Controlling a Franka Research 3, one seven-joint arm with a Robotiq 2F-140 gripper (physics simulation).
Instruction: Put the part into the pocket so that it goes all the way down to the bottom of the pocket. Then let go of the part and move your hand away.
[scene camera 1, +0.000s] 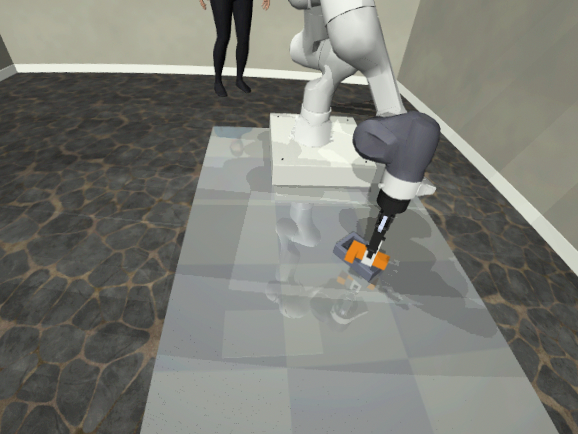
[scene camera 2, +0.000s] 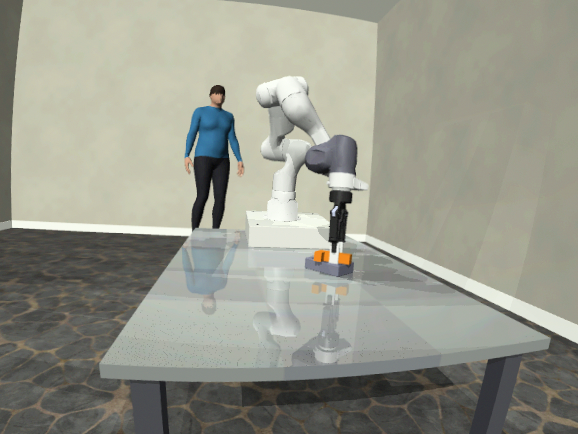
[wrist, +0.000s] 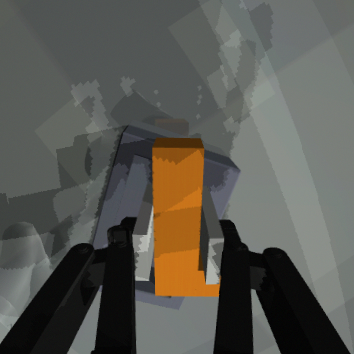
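Observation:
The orange part (scene camera 1: 356, 251) (scene camera 2: 345, 258) (wrist: 178, 190) is a bar with a short arm sideways at one end. My gripper (scene camera 1: 369, 257) (scene camera 2: 334, 255) (wrist: 176, 203) points down and is shut on the part, with its light pads on both sides of the bar. The grey-purple block with the pocket (scene camera 1: 365, 271) (scene camera 2: 329, 267) (wrist: 222, 169) stands on the table under the part. In scene camera 2 the part shows above the block's rim. In the wrist view the bar is turned relative to the block's walls and covers much of the pocket. The part's underside and the pocket's bottom are hidden.
The glossy grey table (scene camera 1: 240, 400) (scene camera 2: 225, 345) carries the block and mirrors the arm. The arm's white base (scene camera 1: 320, 175) (scene camera 2: 285, 235) stands at the table's back. A person (scene camera 1: 231, 40) (scene camera 2: 212, 132) stands behind the table, to the left of the base.

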